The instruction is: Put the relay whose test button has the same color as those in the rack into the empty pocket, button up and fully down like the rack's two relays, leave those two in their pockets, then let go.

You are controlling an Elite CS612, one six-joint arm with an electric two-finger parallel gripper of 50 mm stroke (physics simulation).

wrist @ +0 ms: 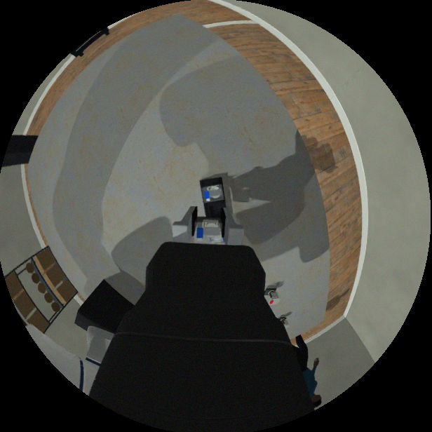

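The black rack (202, 189) lies ahead of the gripper. A relay with a blue test button (215, 191) sits in its far pocket. A dark, empty-looking pocket (215, 207) shows between that relay and the fingers. My gripper (208, 215) is shut on a clear-topped relay with a blue button (212, 230), which is button up and looks roughly upright. Its height over the rack cannot be told. A bit of another blue-marked part (223, 240) shows just behind it, mostly hidden by the gripper body. A relay with a red button (272, 297) stands apart at the lower right.
Another small relay-like object (284, 321) is partly hidden by the gripper body, beyond the red-button relay. A black box (104, 305) stands at the lower left. A shelf unit is at the far left, and a person (310, 382) is at the lower right.
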